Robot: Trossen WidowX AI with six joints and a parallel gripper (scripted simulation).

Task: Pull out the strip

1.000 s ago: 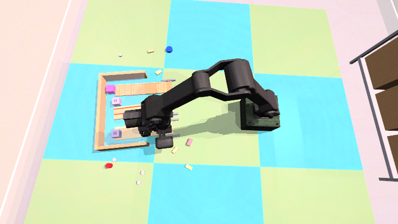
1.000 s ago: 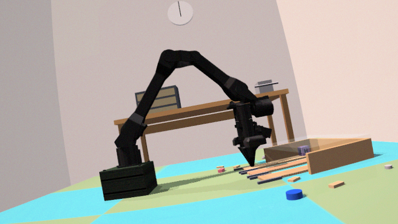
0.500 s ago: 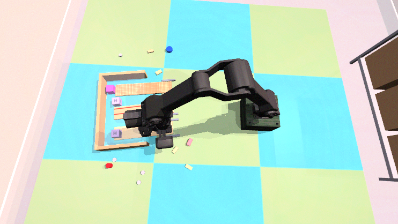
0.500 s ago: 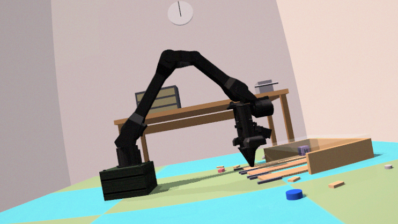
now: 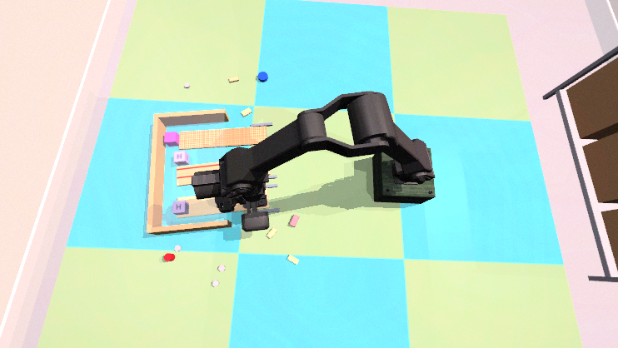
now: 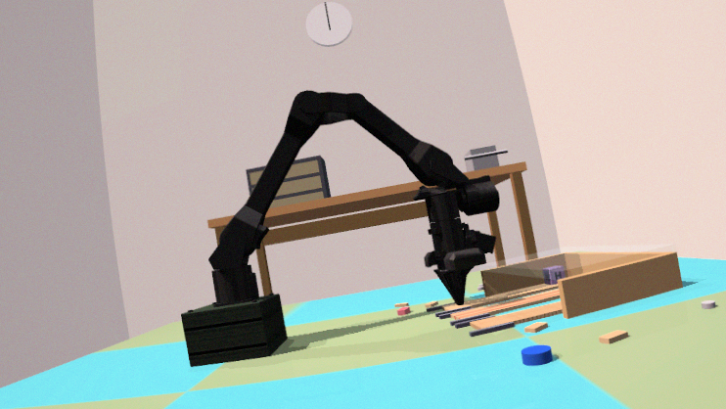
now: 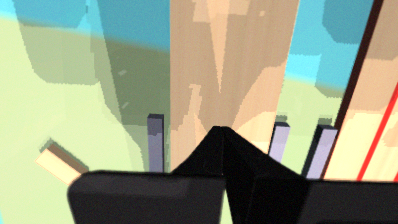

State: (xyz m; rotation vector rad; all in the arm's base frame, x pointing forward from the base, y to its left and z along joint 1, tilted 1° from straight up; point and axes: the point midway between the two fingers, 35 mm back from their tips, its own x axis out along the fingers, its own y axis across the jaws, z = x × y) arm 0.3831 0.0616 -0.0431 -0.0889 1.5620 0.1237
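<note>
Now: the pink block 10 cm behind my gripper tip and 6 cm to the left of it. Also, from my gripper tip: tan block 9 cm to the left, 4 cm behind; then blue disc 39 cm to the right, 1 cm ahead; then red disc 21 cm ahead, 15 cm to the left, 1 cm above.
</note>
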